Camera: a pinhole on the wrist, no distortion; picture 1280 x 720 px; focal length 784.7 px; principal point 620.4 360.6 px. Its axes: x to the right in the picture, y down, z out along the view. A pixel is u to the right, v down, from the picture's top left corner.
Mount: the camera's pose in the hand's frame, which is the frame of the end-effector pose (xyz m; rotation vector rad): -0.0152 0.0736 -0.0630 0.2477 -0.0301 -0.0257
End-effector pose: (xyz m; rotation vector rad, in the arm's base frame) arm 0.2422 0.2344 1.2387 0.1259 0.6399 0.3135
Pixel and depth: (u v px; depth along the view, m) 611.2 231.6 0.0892
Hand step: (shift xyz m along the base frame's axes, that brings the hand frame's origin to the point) -0.0121 0.0288 0.0348
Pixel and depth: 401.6 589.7 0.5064
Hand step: 0.1256 0.0277 0.4833
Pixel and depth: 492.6 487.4 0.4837
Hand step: 0.1654 -0.0119 0.4051
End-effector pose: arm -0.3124 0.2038 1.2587 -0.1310 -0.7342 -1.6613
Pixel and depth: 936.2 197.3 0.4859
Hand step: -0.2960 0.0746 0.3255
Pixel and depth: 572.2 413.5 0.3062
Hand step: -0.0454 0.1621 0.1753
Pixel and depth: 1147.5 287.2 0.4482
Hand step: -0.2577 -0.0299 0.3861
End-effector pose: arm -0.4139 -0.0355 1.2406 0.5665 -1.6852 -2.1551
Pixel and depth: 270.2 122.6 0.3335
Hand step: 0.0320 0.3053 -0.0319
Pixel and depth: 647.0 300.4 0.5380
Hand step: -0.2175 0.4049 0.0019
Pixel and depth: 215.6 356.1 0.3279
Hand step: 0.0406 0.3066 0.0692
